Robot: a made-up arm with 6 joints.
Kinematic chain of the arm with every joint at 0, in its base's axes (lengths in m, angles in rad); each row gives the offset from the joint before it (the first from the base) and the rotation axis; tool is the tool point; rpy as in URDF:
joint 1: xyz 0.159 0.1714 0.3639 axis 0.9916 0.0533 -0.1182
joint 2: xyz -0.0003 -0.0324 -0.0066 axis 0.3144 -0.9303 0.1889
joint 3: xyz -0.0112 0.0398 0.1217 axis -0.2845 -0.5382 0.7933
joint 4: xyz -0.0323 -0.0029 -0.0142 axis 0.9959 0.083 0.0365
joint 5: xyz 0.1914 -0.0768 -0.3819 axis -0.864 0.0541 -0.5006
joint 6: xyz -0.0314 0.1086 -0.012 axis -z
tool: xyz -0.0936 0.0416 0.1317 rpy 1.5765 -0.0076 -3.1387
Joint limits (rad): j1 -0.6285..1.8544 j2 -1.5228..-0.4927 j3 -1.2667..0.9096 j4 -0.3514..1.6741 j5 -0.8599..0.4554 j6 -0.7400..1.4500
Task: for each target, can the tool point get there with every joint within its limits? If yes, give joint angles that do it. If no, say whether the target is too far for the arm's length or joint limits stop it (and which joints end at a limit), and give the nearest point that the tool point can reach.
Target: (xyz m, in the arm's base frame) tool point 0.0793 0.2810 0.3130
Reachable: yes | joints 0.8527 -1.1261 0.7107 0.5648 -0.4753 -0.1130
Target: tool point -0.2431 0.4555 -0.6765
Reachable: no: too far | nearest point 0.0730 0.2891 -0.0370 | short by 0.733 m
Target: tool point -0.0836 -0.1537 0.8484
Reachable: no: joint limits stop it (at a limit: joint 2, joint 3, joint 4, joint 5) | nearest point 0.0945 -0.0707 0.7200 | short by 0.235 m
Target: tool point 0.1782 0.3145 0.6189
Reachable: yes | joints 0.9916 -0.6236 0.4259 1.2575 0.0360 0.0843
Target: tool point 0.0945 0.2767 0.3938
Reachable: yes | joints 0.8495 -1.1097 -0.9783 0.0903 -0.5610 0.7423
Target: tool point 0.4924 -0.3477 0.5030
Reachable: no: joint limits stop it (at a limit: joint 1, joint 2, joint 4) | nearest point 0.4497 -0.0834 0.6111 | short by 0.289 m
